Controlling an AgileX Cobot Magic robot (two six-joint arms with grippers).
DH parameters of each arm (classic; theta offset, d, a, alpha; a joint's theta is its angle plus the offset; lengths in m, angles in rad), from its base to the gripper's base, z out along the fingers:
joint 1: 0 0.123 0 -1.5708
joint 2: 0.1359 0 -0.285 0
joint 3: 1.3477 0 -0.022 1.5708
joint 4: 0 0.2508 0 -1.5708
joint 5: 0 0 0.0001 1.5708
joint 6: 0 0.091 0 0
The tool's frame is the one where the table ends.
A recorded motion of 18 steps. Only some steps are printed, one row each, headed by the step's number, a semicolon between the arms.
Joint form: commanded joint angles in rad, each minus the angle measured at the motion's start. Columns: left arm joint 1, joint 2, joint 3, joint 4, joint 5, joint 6; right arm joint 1, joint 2, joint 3, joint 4, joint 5, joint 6.
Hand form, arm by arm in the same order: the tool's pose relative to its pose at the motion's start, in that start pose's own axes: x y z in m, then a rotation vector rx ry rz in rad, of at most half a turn. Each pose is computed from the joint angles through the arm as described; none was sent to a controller.
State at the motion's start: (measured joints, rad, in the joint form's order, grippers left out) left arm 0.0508 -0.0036 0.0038 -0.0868 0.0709 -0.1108; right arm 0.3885 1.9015 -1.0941 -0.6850 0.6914 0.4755
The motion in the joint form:
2: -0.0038 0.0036 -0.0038 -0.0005 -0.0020 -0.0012; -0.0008 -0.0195 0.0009 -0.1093 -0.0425 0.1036
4: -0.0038 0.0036 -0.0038 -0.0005 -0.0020 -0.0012; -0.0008 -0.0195 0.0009 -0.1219 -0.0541 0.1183
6: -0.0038 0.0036 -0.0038 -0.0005 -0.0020 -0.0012; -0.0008 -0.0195 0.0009 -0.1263 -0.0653 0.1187
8: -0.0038 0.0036 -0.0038 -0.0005 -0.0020 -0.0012; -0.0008 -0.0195 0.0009 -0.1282 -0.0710 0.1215
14: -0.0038 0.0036 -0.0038 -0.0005 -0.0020 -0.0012; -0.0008 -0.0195 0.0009 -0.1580 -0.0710 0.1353
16: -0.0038 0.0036 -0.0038 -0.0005 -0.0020 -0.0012; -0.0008 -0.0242 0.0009 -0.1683 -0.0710 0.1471
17: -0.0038 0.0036 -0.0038 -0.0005 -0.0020 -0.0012; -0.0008 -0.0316 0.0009 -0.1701 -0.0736 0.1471
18: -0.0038 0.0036 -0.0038 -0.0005 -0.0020 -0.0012; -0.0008 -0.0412 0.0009 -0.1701 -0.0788 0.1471
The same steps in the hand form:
2: -0.0012 -0.0004 0.0001 0.0040 -0.0014 -0.0018; -0.0072 -0.0065 -0.0064 0.0391 -0.0873 0.0263
4: -0.0012 -0.0004 0.0001 0.0040 -0.0014 -0.0018; -0.0085 -0.0066 -0.0065 0.0390 -0.1013 0.0307
6: -0.0012 -0.0004 0.0001 0.0040 -0.0014 -0.0018; -0.0094 -0.0062 -0.0066 0.0352 -0.1120 0.0271
8: -0.0012 -0.0004 0.0001 0.0040 -0.0014 -0.0018; -0.0099 -0.0060 -0.0066 0.0329 -0.1174 0.0281
14: -0.0012 -0.0004 0.0001 0.0040 -0.0014 -0.0018; -0.0108 -0.0073 -0.0068 0.0479 -0.1268 0.0184
16: -0.0012 -0.0004 0.0001 0.0040 -0.0014 -0.0018; -0.0113 -0.0085 -0.0084 0.0531 -0.1346 0.0240
17: -0.0012 -0.0004 0.0001 0.0040 -0.0014 -0.0018; -0.0119 -0.0095 -0.0109 0.0532 -0.1439 0.0255
18: -0.0012 -0.0004 0.0001 0.0040 -0.0014 -0.0018; -0.0128 -0.0107 -0.0141 0.0512 -0.1569 0.0292

